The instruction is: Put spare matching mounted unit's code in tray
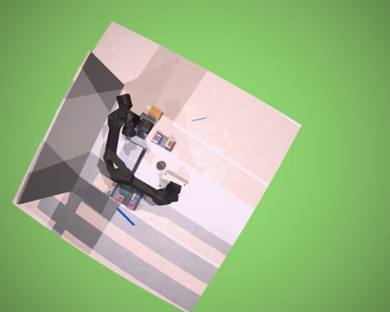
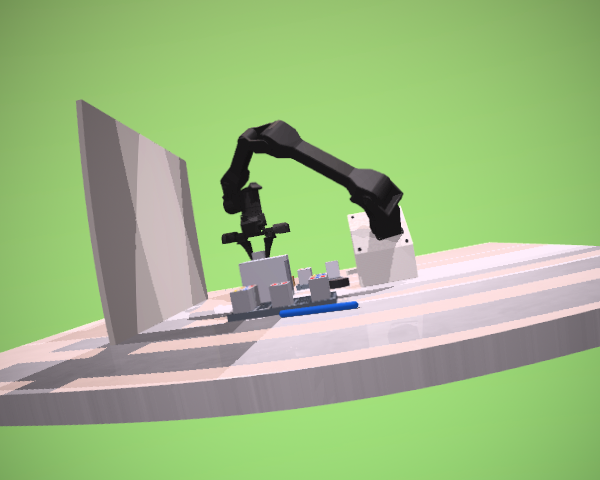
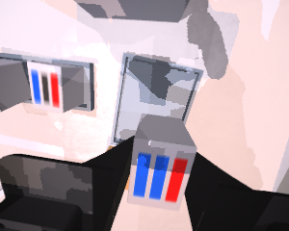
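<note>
Now: gripper tip 10 mm past the grey-rimmed tray and 80 mm above it. The rest, counted from my gripper tip: grey spare block (20 mm above); then grey mounted unit (20 mm behind, 200 mm to the left, 30 mm below); then orange block (40 mm behind, 90 mm to the right, 70 mm below).
</note>
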